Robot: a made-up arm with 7 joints. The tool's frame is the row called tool.
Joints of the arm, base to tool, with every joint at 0 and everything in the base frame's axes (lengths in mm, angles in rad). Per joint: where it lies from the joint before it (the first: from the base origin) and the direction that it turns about. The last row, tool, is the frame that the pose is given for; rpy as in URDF.
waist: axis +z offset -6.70 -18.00 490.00
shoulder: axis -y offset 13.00 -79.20 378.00
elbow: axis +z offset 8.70 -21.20 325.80
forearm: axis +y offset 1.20 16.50 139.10
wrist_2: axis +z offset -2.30 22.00 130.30
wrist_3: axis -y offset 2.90 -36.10 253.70
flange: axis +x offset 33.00 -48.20 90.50
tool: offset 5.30 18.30 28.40 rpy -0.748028 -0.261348 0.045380
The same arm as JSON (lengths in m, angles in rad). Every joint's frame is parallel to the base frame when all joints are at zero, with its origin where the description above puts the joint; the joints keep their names.
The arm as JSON. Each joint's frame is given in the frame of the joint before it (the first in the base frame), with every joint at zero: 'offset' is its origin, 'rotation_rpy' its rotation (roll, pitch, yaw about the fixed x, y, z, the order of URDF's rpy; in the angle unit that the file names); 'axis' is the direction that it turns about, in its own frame. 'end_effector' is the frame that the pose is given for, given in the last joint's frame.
{
  "length_unit": "m",
  "angle_unit": "rad",
  "chain": [
    {
      "id": "waist",
      "offset": [
        -0.0067,
        -0.018,
        0.49
      ],
      "rotation_rpy": [
        0.0,
        0.0,
        0.0
      ],
      "axis": [
        0.0,
        0.0,
        1.0
      ]
    },
    {
      "id": "shoulder",
      "offset": [
        0.013,
        -0.0792,
        0.378
      ],
      "rotation_rpy": [
        0.0,
        0.0,
        0.0
      ],
      "axis": [
        0.0,
        -1.0,
        0.0
      ]
    },
    {
      "id": "elbow",
      "offset": [
        0.0087,
        -0.0212,
        0.3258
      ],
      "rotation_rpy": [
        0.0,
        0.0,
        0.0
      ],
      "axis": [
        0.0,
        0.0,
        1.0
      ]
    },
    {
      "id": "forearm",
      "offset": [
        0.0012,
        0.0165,
        0.1391
      ],
      "rotation_rpy": [
        0.0,
        0.0,
        0.0
      ],
      "axis": [
        0.0,
        1.0,
        0.0
      ]
    },
    {
      "id": "wrist_2",
      "offset": [
        -0.0023,
        0.022,
        0.1303
      ],
      "rotation_rpy": [
        0.0,
        0.0,
        0.0
      ],
      "axis": [
        0.0,
        0.0,
        1.0
      ]
    },
    {
      "id": "wrist_3",
      "offset": [
        0.0029,
        -0.0361,
        0.2537
      ],
      "rotation_rpy": [
        0.0,
        0.0,
        0.0
      ],
      "axis": [
        0.0,
        -1.0,
        0.0
      ]
    },
    {
      "id": "flange",
      "offset": [
        0.033,
        -0.0482,
        0.0905
      ],
      "rotation_rpy": [
        0.0,
        0.0,
        0.0
      ],
      "axis": [
        1.0,
        0.0,
        0.0
      ]
    }
  ],
  "end_effector": {
    "offset": [
      0.0053,
      0.0183,
      0.0284
    ],
    "rotation_rpy": [
      -0.748,
      -0.2613,
      0.0454
    ]
  }
}

